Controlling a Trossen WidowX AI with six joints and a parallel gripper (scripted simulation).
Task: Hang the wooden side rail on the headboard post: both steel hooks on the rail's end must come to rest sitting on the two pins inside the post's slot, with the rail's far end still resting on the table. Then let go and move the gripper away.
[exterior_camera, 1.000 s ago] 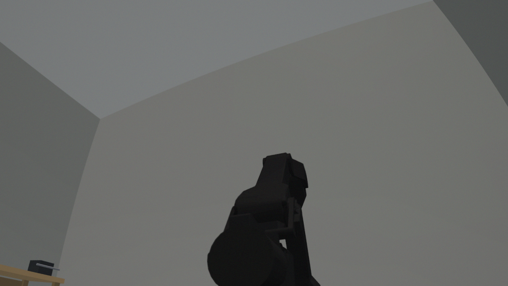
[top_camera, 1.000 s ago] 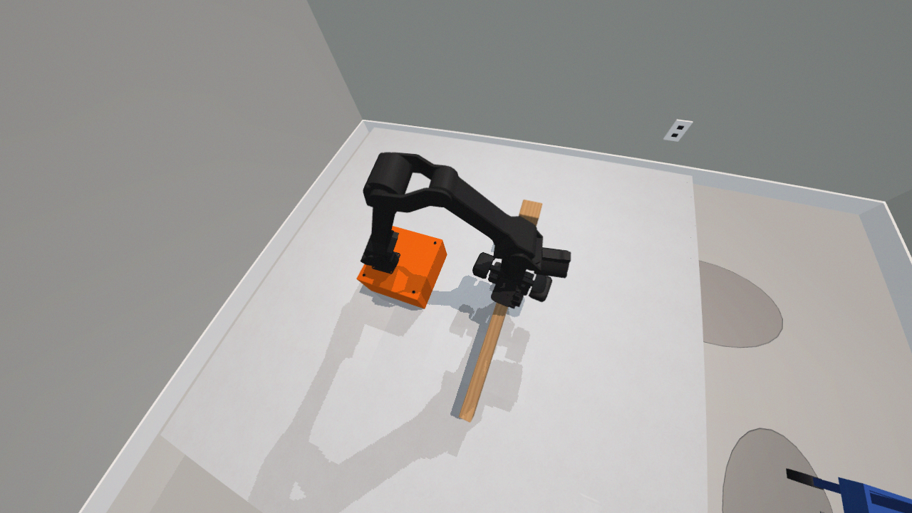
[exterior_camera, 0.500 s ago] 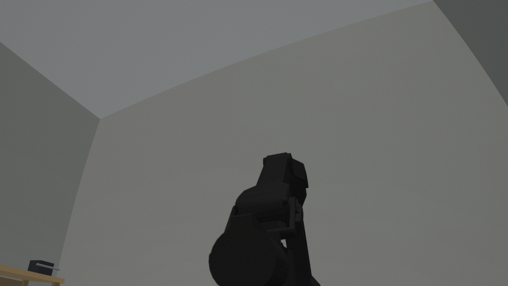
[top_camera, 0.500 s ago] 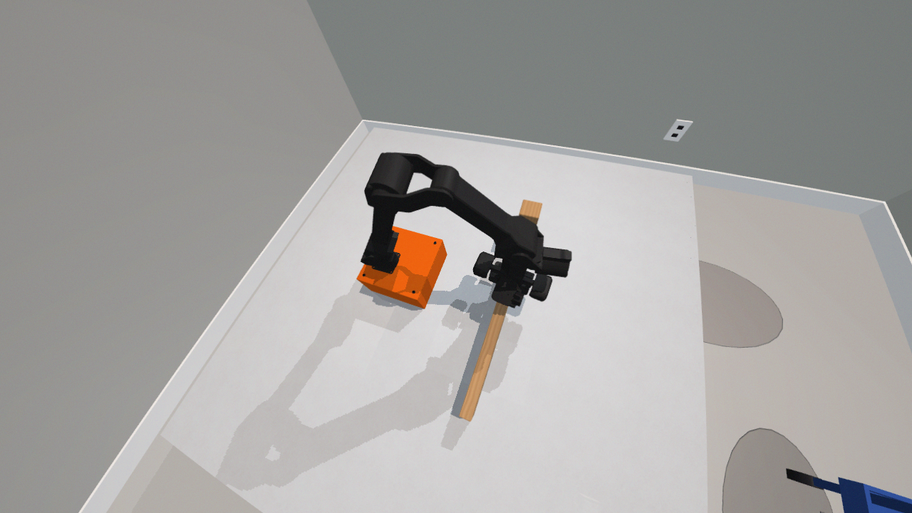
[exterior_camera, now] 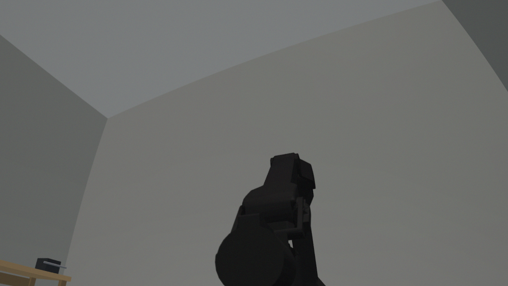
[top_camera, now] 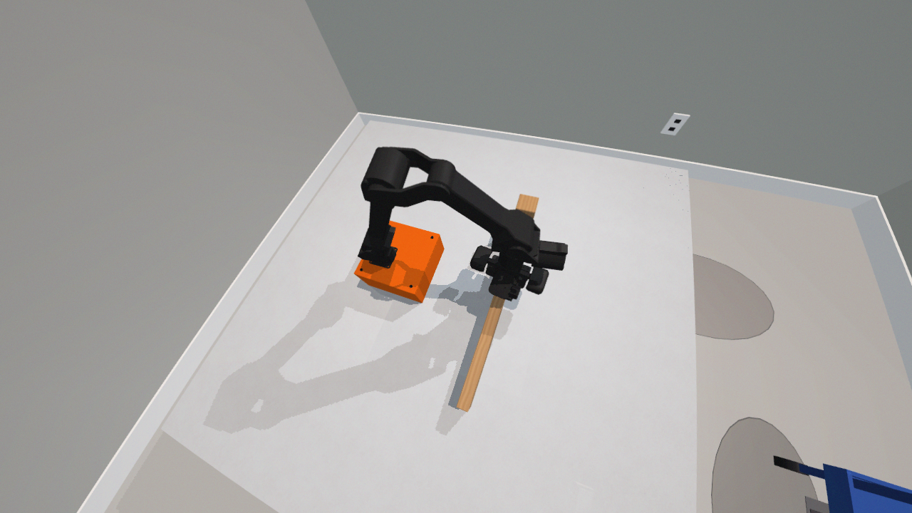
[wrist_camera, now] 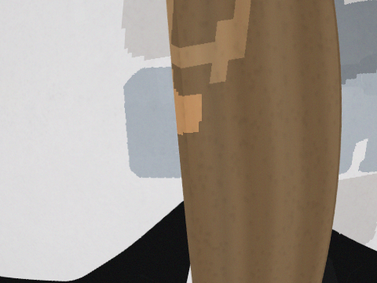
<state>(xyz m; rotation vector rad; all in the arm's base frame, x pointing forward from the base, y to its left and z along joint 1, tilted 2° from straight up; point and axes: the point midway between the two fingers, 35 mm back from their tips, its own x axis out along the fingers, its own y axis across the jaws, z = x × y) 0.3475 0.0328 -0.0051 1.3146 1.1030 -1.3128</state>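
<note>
The headboard post lies 170 mm to the left of my gripper tip, 40 mm above it and 10 mm ahead of it.
</note>
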